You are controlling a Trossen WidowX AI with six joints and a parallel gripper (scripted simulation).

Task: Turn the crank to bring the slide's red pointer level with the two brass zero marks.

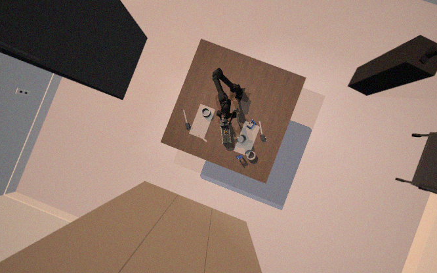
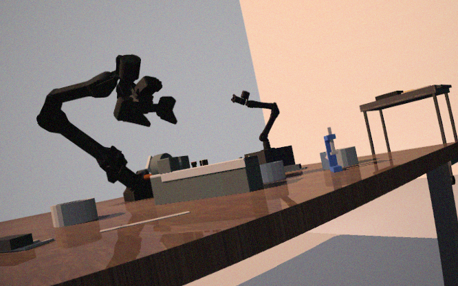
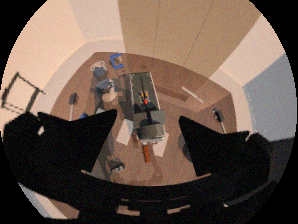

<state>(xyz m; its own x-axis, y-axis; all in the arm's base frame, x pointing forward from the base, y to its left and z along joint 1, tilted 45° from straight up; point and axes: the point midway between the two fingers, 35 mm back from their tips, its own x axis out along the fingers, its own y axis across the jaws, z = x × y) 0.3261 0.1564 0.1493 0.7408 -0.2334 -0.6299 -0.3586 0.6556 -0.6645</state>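
Right now my gripper tip is 130 mm above the crank handle, 70 mm past it and 30 mm to the left of it. The rest, counted from my gripper tip: red pointer 120 mm below, 70 mm ahead, 40 mm to the left; thin white rod 270 mm ahead, 200 mm below, 160 mm to the right.
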